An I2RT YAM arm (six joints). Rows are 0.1 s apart.
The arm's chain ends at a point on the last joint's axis. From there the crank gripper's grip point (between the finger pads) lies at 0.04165 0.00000 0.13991 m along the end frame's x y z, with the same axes.
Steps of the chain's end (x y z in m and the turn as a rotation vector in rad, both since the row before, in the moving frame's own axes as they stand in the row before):
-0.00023 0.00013 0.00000 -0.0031 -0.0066 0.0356
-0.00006 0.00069 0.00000 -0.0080 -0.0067 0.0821
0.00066 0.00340 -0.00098 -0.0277 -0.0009 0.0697
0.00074 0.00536 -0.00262 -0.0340 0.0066 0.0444
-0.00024 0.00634 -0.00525 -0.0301 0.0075 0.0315
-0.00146 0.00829 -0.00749 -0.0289 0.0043 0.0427
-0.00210 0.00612 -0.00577 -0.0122 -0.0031 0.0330
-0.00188 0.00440 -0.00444 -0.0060 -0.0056 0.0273
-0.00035 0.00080 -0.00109 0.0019 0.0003 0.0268
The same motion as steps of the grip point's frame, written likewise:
-0.00119 0.00203 0.00027 -0.0031 -0.0066 0.0356
-0.00118 0.00519 0.00026 -0.0080 -0.0067 0.0821
0.00030 0.01017 -0.00104 -0.0277 -0.0009 0.0697
0.00152 0.01198 -0.00301 -0.0340 0.0066 0.0444
0.00072 0.01187 -0.00565 -0.0301 0.0075 0.0315
-0.00098 0.01412 -0.00775 -0.0289 0.0043 0.0427
-0.00258 0.00919 -0.00566 -0.0122 -0.0031 0.0330
-0.00269 0.00637 -0.00421 -0.0060 -0.0056 0.0273
-0.00032 0.00165 -0.00110 0.0019 0.0003 0.0268

